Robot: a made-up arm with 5 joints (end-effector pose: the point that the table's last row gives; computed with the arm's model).
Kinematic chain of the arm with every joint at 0, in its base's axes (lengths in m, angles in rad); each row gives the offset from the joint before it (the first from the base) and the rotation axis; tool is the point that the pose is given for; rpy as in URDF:
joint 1: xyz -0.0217 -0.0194 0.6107 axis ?
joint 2: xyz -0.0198 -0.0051 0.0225 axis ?
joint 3: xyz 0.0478 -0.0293 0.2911 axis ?
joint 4: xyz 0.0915 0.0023 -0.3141 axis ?
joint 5: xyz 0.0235 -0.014 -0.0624 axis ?
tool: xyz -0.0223 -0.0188 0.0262 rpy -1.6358 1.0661 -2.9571
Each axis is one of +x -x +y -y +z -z.
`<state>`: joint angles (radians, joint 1 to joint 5).
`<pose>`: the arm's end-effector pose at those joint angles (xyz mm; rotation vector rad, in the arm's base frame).
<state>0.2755 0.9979 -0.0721 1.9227 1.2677</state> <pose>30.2 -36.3 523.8 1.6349 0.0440 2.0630</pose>
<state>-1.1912 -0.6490 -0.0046 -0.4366 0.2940</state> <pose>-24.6 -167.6 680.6 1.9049 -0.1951 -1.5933</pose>
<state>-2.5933 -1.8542 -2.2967 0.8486 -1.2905</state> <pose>510.5 390.8 717.6 -1.9840 -1.1960 -2.0331</pose>
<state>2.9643 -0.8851 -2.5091 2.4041 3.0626</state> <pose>305.1 -51.9 1152.9 0.1462 2.4765 -1.8586</pose>
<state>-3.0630 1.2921 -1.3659 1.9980 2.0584</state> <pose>-369.7 -29.2 357.1 0.3263 -0.2386 -0.3722</pose>
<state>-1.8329 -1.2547 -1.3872 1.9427 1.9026</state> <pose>6.2 157.6 1069.3 -1.7933 1.4686 0.3104</pose>
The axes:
joint 1: +z
joint 2: +y
joint 3: +y
joint 4: +y
joint 5: -z

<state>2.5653 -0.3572 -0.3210 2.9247 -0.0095</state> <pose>-122.4 123.7 757.0 -1.9292 -0.4312 -1.3769</pose>
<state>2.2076 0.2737 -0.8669 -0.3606 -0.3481</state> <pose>-196.8 337.5 677.6 -0.4044 1.1362 1.2245</pose>
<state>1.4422 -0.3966 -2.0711 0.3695 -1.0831</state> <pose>59.1 23.3 1266.6 0.5656 -0.0834 0.9825</pose>
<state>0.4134 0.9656 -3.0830 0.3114 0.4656</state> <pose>461.0 134.6 1004.6 1.6592 0.6568 0.1739</pose>
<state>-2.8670 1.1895 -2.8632 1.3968 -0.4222</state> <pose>-610.7 -110.1 788.6 -1.6828 0.3060 1.7571</pose>
